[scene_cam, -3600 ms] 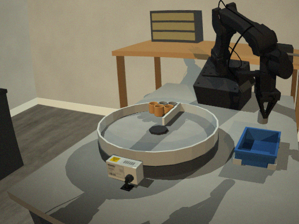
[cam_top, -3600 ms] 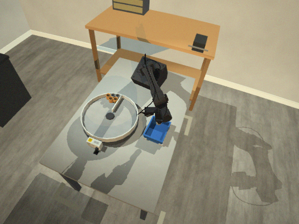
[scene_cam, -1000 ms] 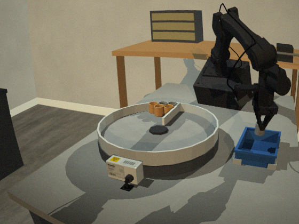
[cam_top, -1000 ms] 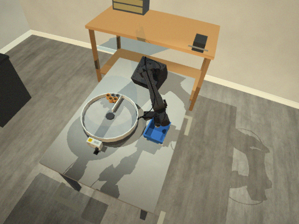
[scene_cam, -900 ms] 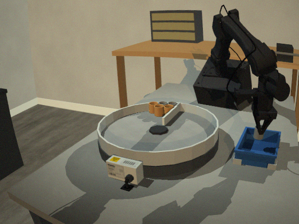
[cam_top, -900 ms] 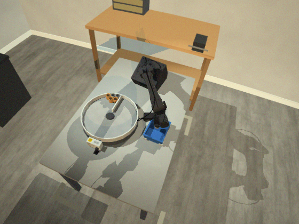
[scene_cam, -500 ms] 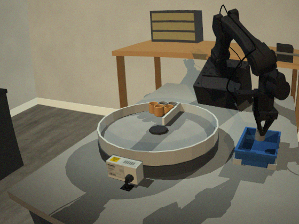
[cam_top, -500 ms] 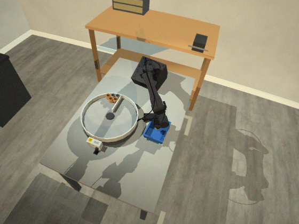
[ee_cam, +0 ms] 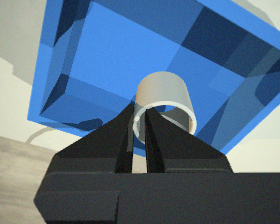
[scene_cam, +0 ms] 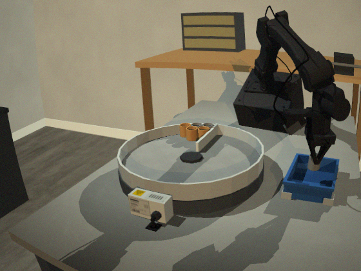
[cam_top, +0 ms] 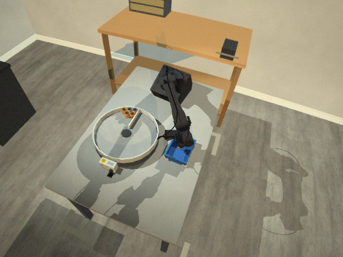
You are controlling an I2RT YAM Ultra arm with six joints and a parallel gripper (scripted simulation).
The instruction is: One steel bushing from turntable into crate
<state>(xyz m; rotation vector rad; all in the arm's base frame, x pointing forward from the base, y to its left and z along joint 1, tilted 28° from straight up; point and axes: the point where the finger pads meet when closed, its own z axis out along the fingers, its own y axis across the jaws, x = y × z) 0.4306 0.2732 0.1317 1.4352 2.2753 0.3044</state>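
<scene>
Now: hand 20 mm past the blue crate, 10 mm to the left of it and 60 mm above it. From my hand the other things lie so: round turntable 40 mm ahead, 370 mm to the right, 30 mm below.
</scene>
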